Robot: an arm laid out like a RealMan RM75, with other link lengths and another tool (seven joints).
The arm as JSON. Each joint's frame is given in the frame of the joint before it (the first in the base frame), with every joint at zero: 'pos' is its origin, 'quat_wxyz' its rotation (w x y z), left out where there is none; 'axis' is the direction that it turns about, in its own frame. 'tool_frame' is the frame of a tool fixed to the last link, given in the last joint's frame.
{
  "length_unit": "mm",
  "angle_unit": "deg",
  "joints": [
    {
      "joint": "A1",
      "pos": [
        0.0,
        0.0,
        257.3
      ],
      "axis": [
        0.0,
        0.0,
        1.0
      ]
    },
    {
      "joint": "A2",
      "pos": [
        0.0,
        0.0,
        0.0
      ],
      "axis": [
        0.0,
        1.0,
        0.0
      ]
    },
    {
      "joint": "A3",
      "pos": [
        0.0,
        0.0,
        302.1
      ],
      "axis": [
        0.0,
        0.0,
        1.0
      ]
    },
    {
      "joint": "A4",
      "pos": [
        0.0,
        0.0,
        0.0
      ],
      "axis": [
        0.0,
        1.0,
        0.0
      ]
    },
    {
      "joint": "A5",
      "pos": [
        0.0,
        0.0,
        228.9
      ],
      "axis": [
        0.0,
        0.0,
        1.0
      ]
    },
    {
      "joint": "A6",
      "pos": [
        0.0,
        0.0,
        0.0
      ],
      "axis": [
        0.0,
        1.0,
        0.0
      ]
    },
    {
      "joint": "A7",
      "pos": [
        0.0,
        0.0,
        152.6
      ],
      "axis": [
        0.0,
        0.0,
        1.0
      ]
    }
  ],
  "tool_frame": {
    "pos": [
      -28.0,
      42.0,
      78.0
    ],
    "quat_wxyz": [
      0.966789,
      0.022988,
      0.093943,
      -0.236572
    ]
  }
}
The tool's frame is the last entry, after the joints.
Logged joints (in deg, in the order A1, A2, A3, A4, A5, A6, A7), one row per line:
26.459 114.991 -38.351 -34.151 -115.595 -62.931 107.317
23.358 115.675 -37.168 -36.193 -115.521 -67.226 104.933
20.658 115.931 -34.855 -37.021 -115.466 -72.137 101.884
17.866 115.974 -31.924 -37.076 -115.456 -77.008 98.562
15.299 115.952 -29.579 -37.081 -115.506 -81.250 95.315
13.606 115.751 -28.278 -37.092 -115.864 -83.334 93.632
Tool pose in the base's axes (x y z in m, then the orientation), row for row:
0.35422 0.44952 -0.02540 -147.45 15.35 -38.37
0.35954 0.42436 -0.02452 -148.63 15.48 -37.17
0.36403 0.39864 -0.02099 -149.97 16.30 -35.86
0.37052 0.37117 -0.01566 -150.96 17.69 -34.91
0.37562 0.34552 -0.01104 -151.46 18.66 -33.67
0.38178 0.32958 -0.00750 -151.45 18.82 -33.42
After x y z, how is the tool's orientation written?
As angles about the fixed x, y, z axes (roll, pitch, yaw), in degrees.
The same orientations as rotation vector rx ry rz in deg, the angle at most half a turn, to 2 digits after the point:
-134.48 52.81 4.52
-136.08 51.61 5.72
-137.58 50.43 7.86
-138.34 49.70 10.39
-138.96 48.47 12.29
-139.00 48.20 12.58

